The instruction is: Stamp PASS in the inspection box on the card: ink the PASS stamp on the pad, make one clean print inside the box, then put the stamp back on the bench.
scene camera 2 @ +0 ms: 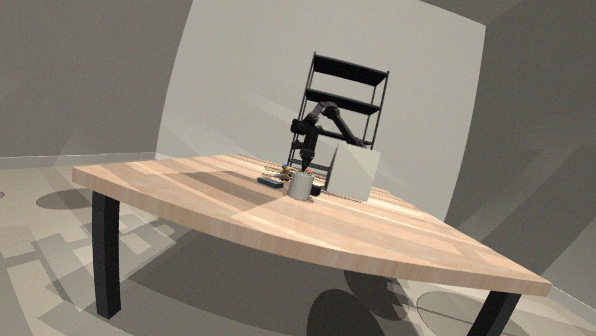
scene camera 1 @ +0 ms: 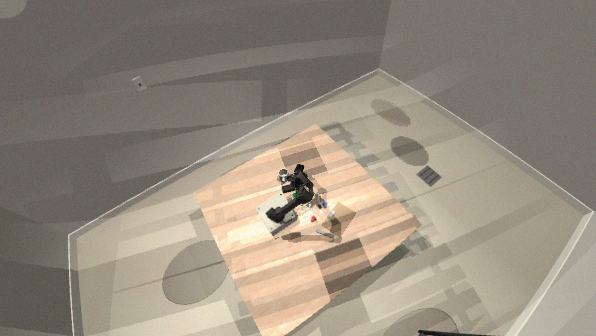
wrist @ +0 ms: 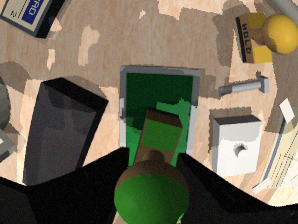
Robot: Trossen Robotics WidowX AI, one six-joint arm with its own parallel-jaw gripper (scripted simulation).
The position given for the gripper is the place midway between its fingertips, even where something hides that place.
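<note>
A dark block (wrist: pixel 66 116) is part of the robot's scene, as are a green ink pad (wrist: pixel 174 90) and the gripper itself (wrist: pixel 153 158).
</note>
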